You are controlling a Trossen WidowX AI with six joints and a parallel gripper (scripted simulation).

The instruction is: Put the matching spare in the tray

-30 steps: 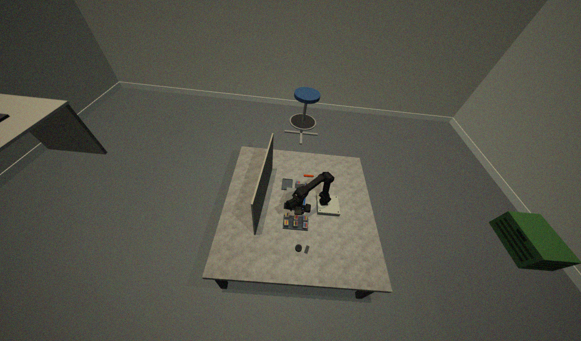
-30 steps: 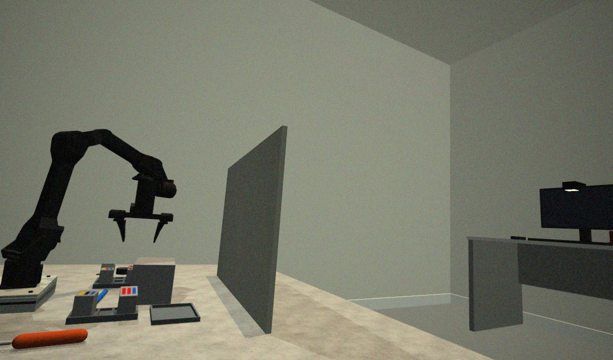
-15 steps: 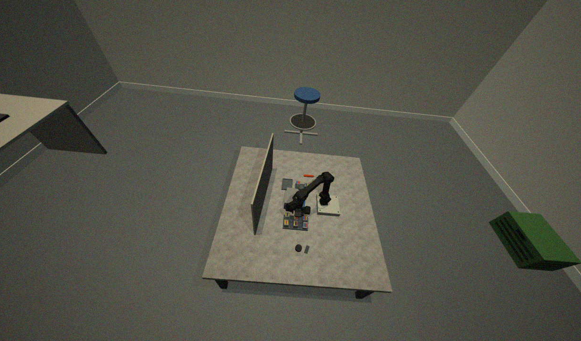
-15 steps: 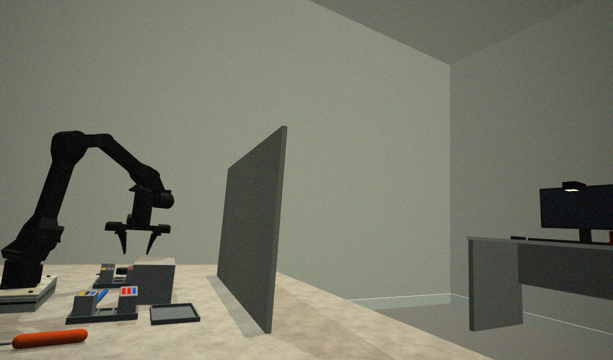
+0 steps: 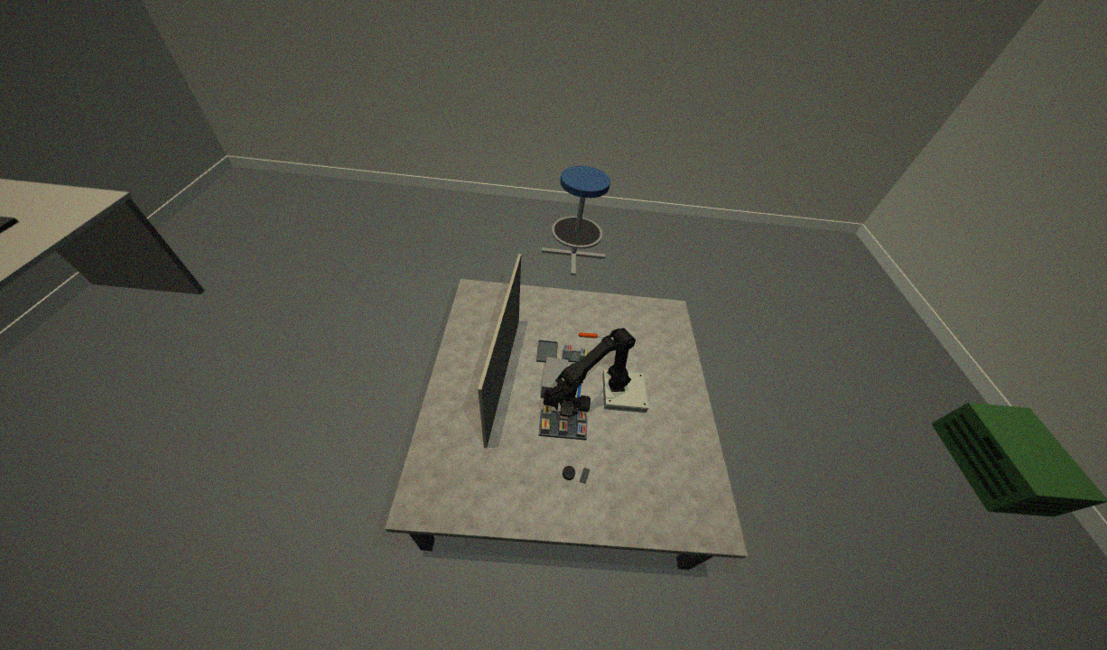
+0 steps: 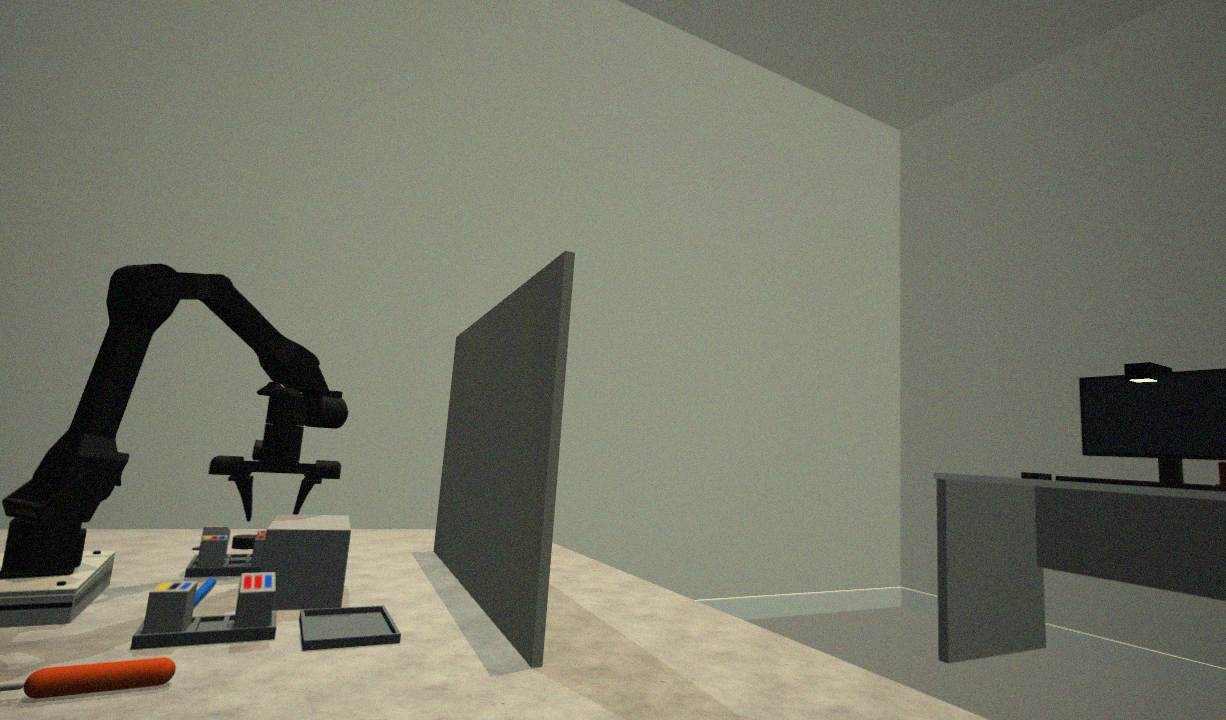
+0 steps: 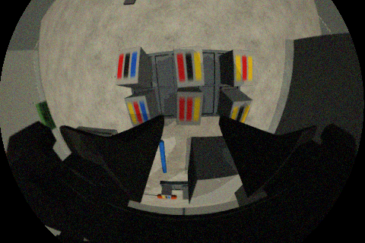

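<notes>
Now: gripper tip 4 cm above the grey spare block. From my gripper tip the other things lie so: mounted unit: 3 cm ahead, 17 cm to the right, 3 cm below; blue pen: 9 cm behind, 15 cm to the right, 7 cm below; dark puck: 24 cm to the left, 7 cm below.
</notes>
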